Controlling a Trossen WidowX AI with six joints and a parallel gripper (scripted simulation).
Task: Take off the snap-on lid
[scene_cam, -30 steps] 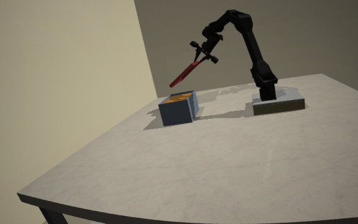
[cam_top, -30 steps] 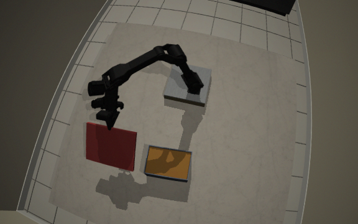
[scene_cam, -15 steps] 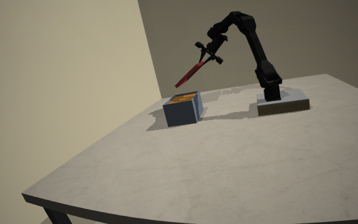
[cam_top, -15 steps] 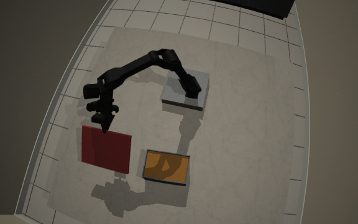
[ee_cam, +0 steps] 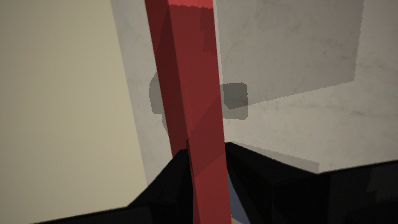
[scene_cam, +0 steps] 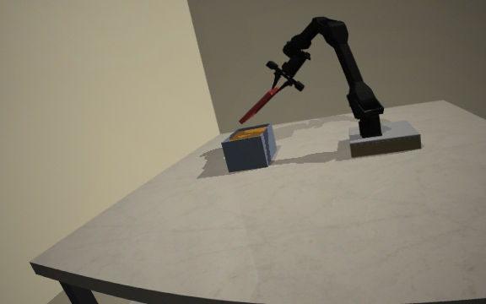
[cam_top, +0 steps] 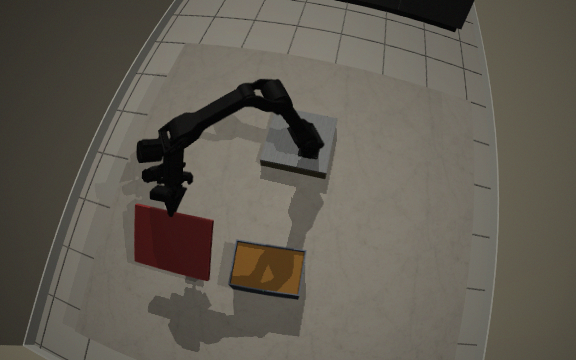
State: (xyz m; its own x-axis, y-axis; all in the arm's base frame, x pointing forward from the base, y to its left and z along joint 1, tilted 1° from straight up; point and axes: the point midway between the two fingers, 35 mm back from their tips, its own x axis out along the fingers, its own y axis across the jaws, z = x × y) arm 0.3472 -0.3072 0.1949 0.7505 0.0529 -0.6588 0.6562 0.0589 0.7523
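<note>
Right now my gripper tip is 70 mm short of the flat red lid and 40 mm above it. Also, from my gripper tip: blue-grey storage box 280 mm to the left, 160 mm below, 50 mm ahead.
</note>
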